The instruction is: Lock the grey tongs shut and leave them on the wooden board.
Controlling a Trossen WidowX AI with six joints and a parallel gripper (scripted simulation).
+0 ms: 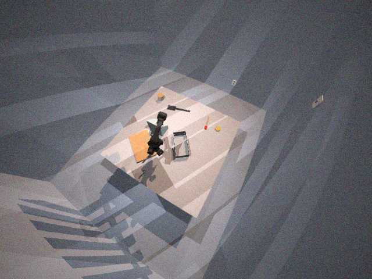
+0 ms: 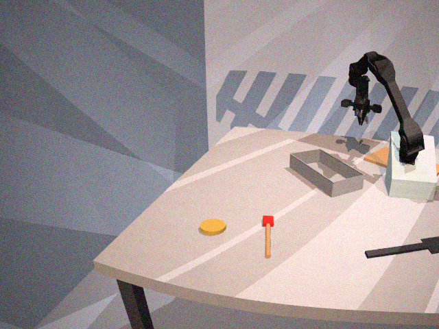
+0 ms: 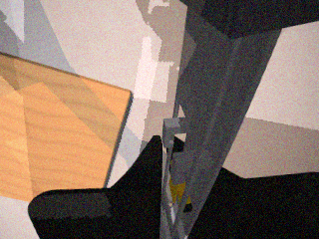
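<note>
The yellow mark lies 1 cm to the left of my gripper tip and 5 cm above it. Round my gripper tip: grey roasting tin 13 cm ahead, 25 cm to the left, 13 cm below; wooden board 24 cm behind, 2 cm to the right, 15 cm below; black spatula 22 cm behind, 66 cm to the left, 16 cm below.
</note>
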